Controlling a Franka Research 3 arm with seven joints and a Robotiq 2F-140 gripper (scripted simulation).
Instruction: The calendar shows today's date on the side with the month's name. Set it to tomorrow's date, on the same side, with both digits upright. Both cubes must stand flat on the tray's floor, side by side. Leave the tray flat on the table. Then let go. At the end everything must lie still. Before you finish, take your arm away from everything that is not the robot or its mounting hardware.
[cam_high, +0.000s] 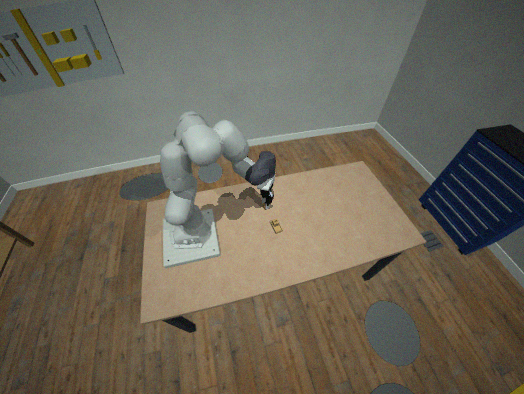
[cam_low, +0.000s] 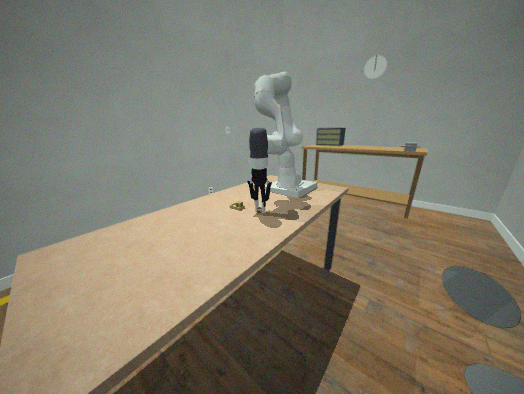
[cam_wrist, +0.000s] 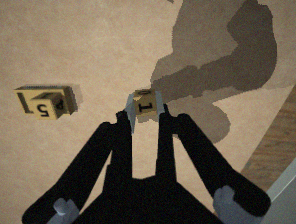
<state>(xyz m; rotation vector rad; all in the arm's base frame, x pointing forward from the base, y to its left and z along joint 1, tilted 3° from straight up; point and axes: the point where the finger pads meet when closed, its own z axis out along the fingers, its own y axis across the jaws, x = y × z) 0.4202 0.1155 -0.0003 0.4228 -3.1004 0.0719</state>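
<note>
My gripper is now 3 cm above the wooden digit cube. The rest, counted from my hand: wooden tray: 16 cm to the right, 3 cm below, 2 cm ahead.
</note>
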